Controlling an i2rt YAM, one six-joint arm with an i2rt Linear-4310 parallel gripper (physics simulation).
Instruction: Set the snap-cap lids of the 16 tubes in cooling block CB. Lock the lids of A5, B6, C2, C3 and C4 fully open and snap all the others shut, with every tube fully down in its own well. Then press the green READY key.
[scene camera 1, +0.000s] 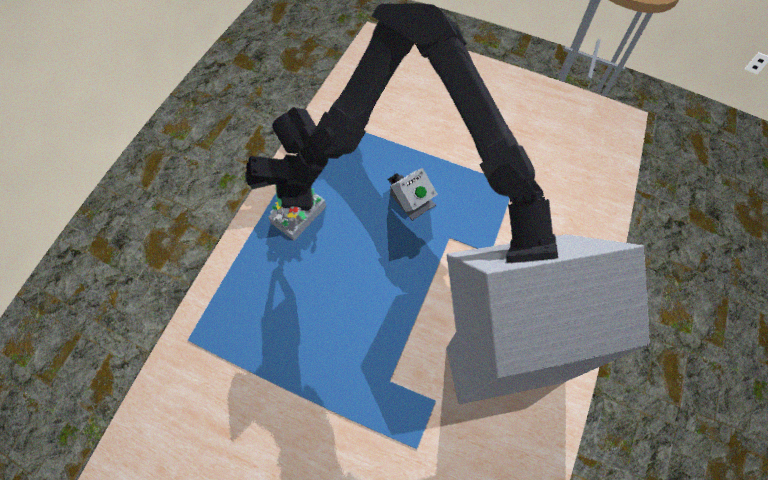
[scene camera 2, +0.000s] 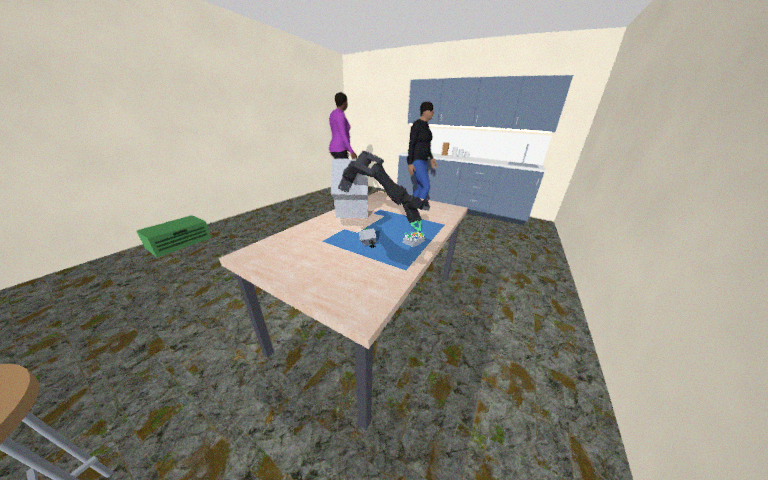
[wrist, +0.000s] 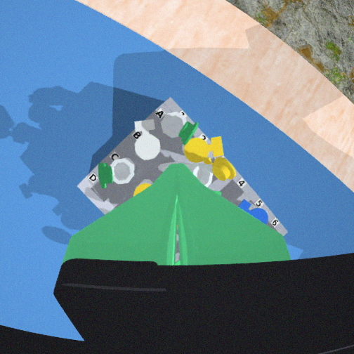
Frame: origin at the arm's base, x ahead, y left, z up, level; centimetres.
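Seen in the pictures: gripper, fingertip midpoint: (scene camera 1: 281, 205) (scene camera 2: 419, 230); arm's base at its link origin: (scene camera 1: 533, 249) (scene camera 2: 349, 176).
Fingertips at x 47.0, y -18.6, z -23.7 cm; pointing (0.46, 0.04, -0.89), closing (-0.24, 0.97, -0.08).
Offsets run from my fingertips to a thing's middle. "pt": to the spot under its first point. Level surfaces: height alone.
Cooling block CB @(dy -1.6, dx -2.4, dz -5.2 cm) (scene camera 1: 296, 230) (scene camera 2: 413, 242) (wrist: 171, 103) stands on the blue mat. My gripper (scene camera 2: 417, 229) (wrist: 177, 175) is shut and empty, its green fingertips over the block, hiding much of it in the wrist view. There, a white lid (wrist: 147, 146) near B looks shut. A green lid (wrist: 105, 175) stands upright beside an open tube (wrist: 122, 171) near C. Another green lid (wrist: 188, 132) is raised near A. A yellow lid (wrist: 197, 150) looks down; a second yellow lid (wrist: 223, 169) looks tilted. A blue lid (wrist: 258, 216) shows near 5. The green READY key (scene camera 1: 420, 191) is on its grey box.
The grey READY box @(pt dy -4.7, dx -26.7, dz -1.9 cm) (scene camera 1: 403, 198) (scene camera 2: 368, 235) stands on the blue mat @(dz -6.8 cm) (scene camera 1: 339, 271) (scene camera 2: 390, 254), apart from the block. The arm's large grey pedestal (scene camera 1: 566, 316) (scene camera 2: 351, 206) stands at the wooden table @(dz -7.1 cm) (scene camera 1: 164, 407) (scene camera 2: 294, 277). Two people are beyond the table in scene camera 2.
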